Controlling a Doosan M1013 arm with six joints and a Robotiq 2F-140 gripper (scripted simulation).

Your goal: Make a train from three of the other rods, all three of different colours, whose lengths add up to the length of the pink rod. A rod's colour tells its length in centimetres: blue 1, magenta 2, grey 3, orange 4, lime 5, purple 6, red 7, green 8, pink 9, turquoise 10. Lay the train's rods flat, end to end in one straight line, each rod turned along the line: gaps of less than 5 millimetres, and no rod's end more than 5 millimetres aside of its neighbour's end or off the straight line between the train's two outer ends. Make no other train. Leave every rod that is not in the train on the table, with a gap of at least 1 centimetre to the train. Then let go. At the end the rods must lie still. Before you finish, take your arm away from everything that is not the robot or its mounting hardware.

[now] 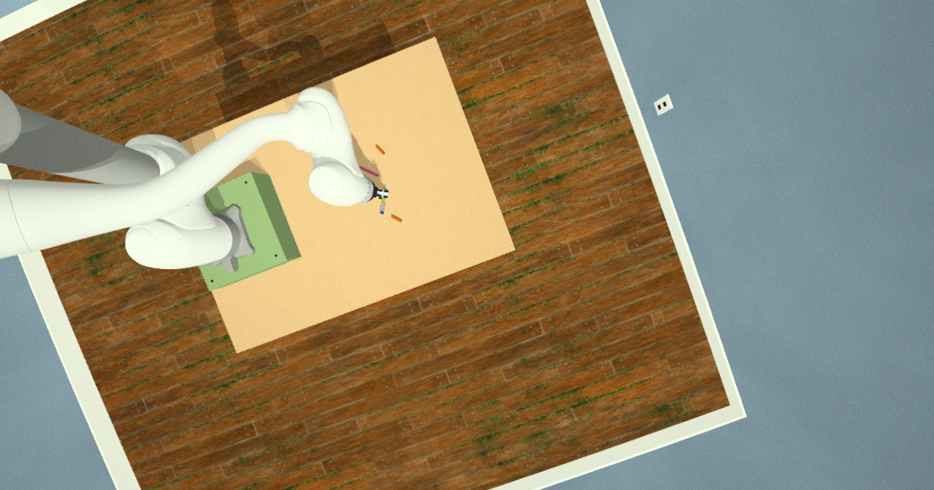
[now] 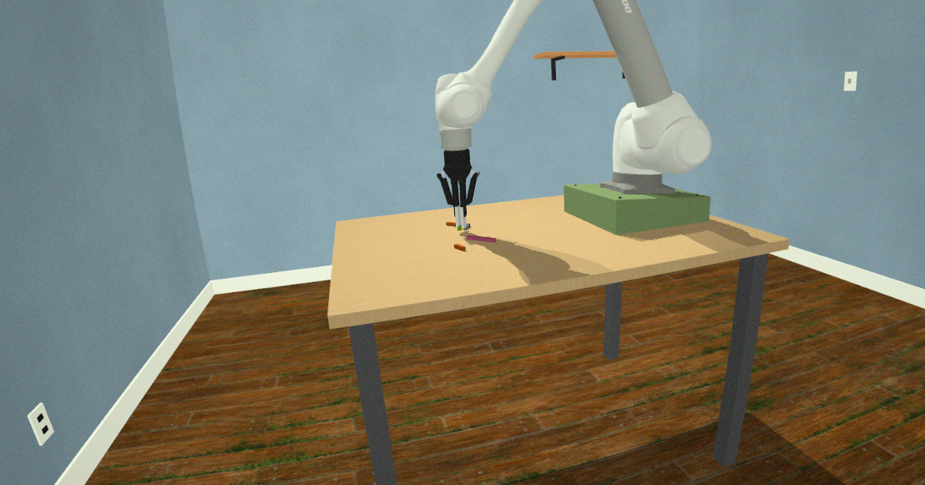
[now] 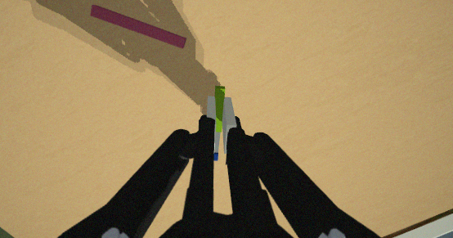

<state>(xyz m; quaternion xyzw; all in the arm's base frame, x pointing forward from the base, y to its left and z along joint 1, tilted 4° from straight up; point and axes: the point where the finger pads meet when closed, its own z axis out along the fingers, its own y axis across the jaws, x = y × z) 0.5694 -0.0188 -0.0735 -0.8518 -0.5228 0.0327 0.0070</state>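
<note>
My hand is 30 mm above the lime rod. Also, from my hand: blue rod 30 mm behind, 60 mm to the right, 40 mm below; then grey rod 20 mm behind, 40 mm to the right, 40 mm below; then pink rod 40 mm behind, 110 mm to the left, 40 mm below.
</note>
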